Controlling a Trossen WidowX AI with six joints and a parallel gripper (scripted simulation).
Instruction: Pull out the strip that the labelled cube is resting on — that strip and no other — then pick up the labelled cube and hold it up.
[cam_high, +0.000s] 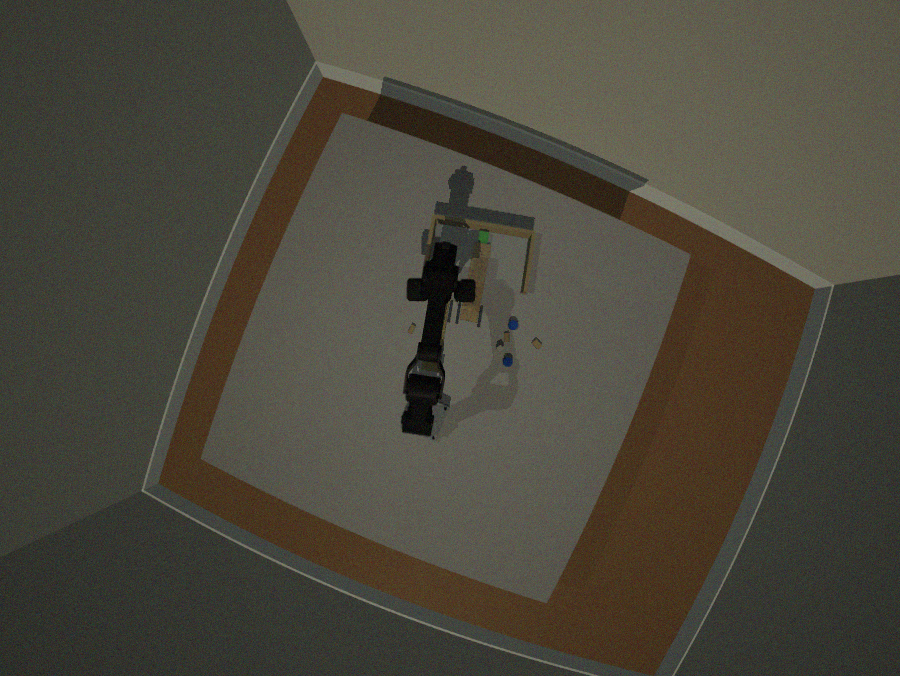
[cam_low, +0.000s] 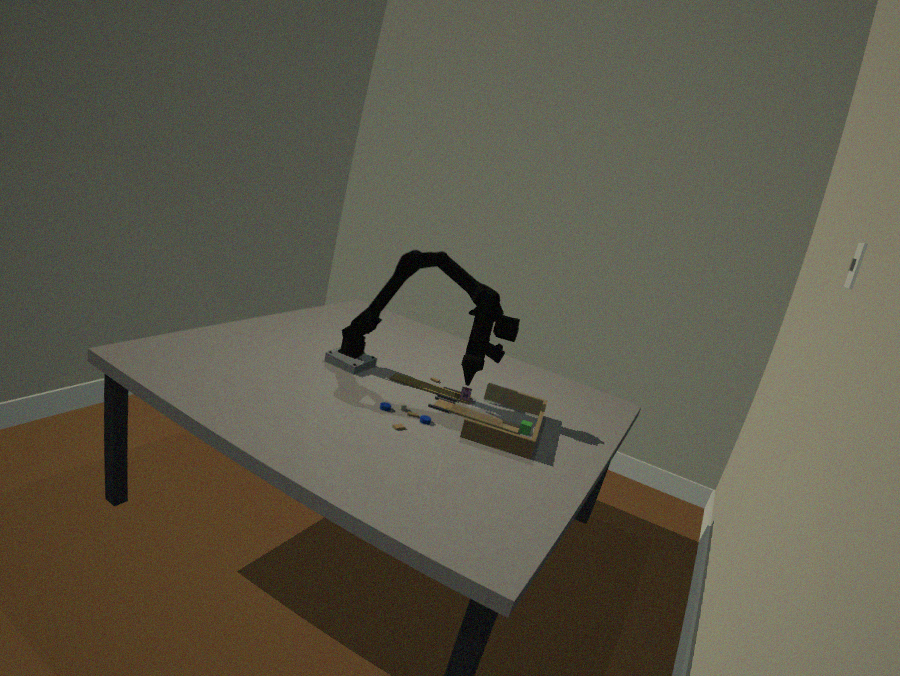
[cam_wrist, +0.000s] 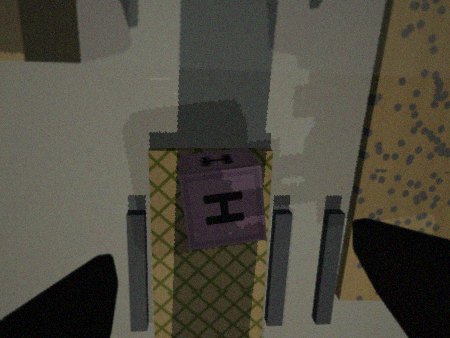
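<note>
Now: gripper tip 4 cm above the labelled cube. From my gripper tip the other things lie so: tan block (12 cm behind, 7 cm to the left, 6 cm below); strip (11 cm behind, 6 cm below).
</note>
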